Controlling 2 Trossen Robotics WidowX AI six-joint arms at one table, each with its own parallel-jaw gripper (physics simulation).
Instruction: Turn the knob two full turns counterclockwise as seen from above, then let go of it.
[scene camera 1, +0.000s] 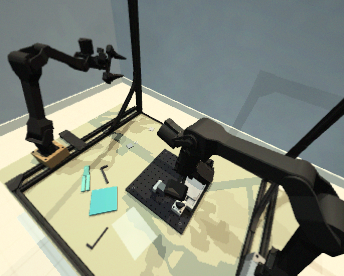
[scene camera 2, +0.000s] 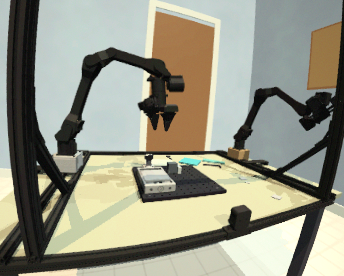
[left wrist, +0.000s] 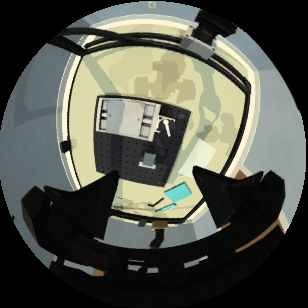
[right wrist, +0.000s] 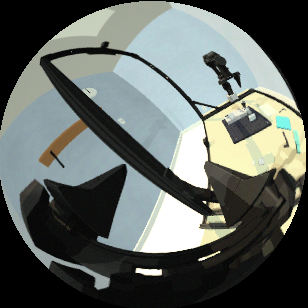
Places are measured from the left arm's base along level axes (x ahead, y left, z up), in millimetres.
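Pixels of known places: left gripper, between the fingertips: (scene camera 1: 178, 179) (scene camera 2: 160, 130) (left wrist: 155, 171) (right wrist: 236, 89); right gripper, between the fingertips: (scene camera 1: 125, 67) (scene camera 2: 324, 112) (right wrist: 166, 166); left arm's base, origin of its link: (scene camera 2: 66, 153) (right wrist: 230, 93); right arm's base, origin of its link: (scene camera 1: 48, 149) (scene camera 2: 238, 148) (left wrist: 159, 229).
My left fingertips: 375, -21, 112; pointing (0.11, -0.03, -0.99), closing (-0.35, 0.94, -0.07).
Ahead of a thing's pixels: the offset from my left fingertips to its top centre, as dx, dy, dz. "spot": to the spot under its first point. Level surfaces: height alone.
The small black knob @(-40, +12, -105) (scene camera 1: 178, 204) (scene camera 2: 149, 158) (left wrist: 167, 127) stands on a white mount at a corner of the black perforated board @(dz -180) (scene camera 1: 147, 189) (scene camera 2: 205, 187) (left wrist: 117, 155). In the left wrist view a pale line runs across it. The knob touches neither gripper. My left gripper (scene camera 2: 160, 129) (left wrist: 155, 171) is open and empty, pointing down high above the board. In scene camera 1 the left gripper partly covers the board. My right gripper (scene camera 1: 123, 67) (right wrist: 166, 166) is open and empty, raised far from the board.
A pale rectangular device @(-29, -98, -152) (scene camera 2: 159, 176) (left wrist: 127, 117) and a grey block @(spot: +60, -13, -154) (scene camera 2: 172, 167) (left wrist: 148, 159) sit on the board beside the knob. A teal square @(spot: +210, +196, -184) (scene camera 1: 104, 201), a teal tool @(+365, +188, -181) (scene camera 1: 86, 179), two hex keys and a white sheet @(+38, +186, -188) (scene camera 1: 135, 232) lie nearby. Black frame posts surround the table.
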